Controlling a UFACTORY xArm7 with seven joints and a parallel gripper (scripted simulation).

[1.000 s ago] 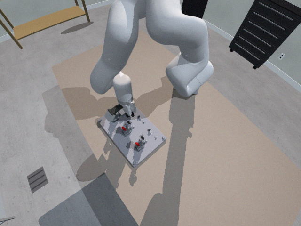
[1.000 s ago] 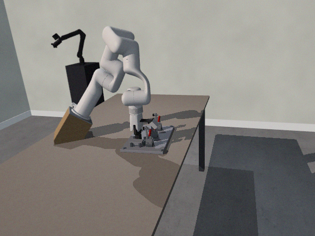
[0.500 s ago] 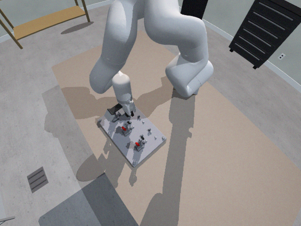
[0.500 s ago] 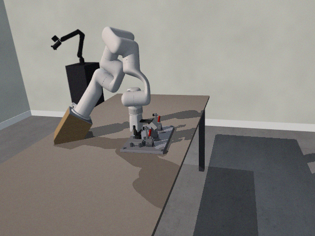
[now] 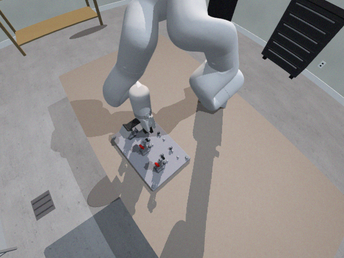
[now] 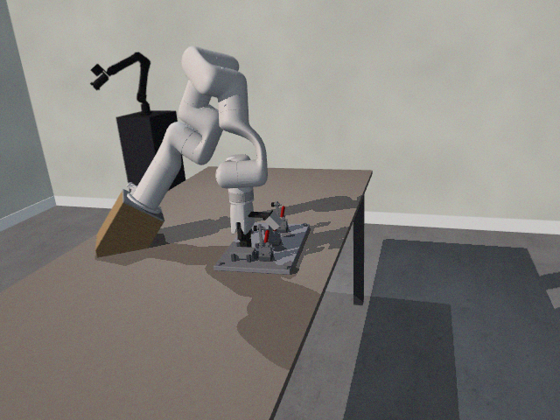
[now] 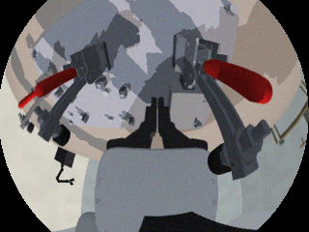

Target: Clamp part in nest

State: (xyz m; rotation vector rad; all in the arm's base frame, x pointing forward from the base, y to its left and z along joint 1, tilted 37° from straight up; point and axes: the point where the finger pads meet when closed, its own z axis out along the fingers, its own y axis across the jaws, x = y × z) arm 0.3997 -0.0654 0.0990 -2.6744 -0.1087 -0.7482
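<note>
The grey block part lies 1 cm ahead of my hand, 3 cm to the right of it and 1 cm below it. Round my hand: grey fixture plate: 3 cm ahead, 8 cm to the left, 3 cm below.
</note>
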